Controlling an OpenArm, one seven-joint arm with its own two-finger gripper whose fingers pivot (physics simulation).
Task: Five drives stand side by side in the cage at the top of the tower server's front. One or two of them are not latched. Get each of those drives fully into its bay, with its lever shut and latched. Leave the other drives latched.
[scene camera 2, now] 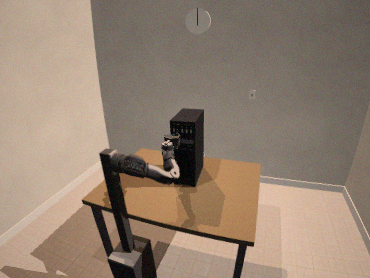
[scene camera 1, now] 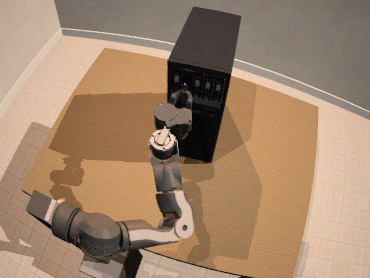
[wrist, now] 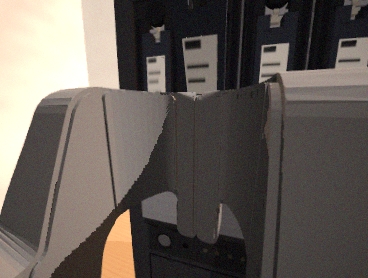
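Note:
The black tower server (scene camera 1: 207,37) (scene camera 2: 199,142) (wrist: 126,50) stands upright on the table. In the wrist view, the second drive from the left (wrist: 201,60) has a larger, slightly tilted label, and its lever stands out from its neighbours; its lower part is hidden behind my fingers. The first drive (wrist: 156,72) (scene camera 1: 176,79), third drive (wrist: 274,61) (scene camera 1: 197,84) and fourth drive (wrist: 352,51) (scene camera 1: 207,86) look flush, with top catches showing. The fifth drive (scene camera 1: 217,87) is at the right. My gripper (scene camera 1: 184,91) (wrist: 204,163) is shut and empty, close before the second drive; contact cannot be told.
The wooden table (scene camera 1: 115,185) (scene camera 2: 230,200) carries the tower near its back edge. The control panel (wrist: 172,240) lies below the cage, partly behind my fingers. The grey wall (scene camera 1: 285,50) (scene camera 2: 150,65) is behind the tower. The arm reaches in from the front left.

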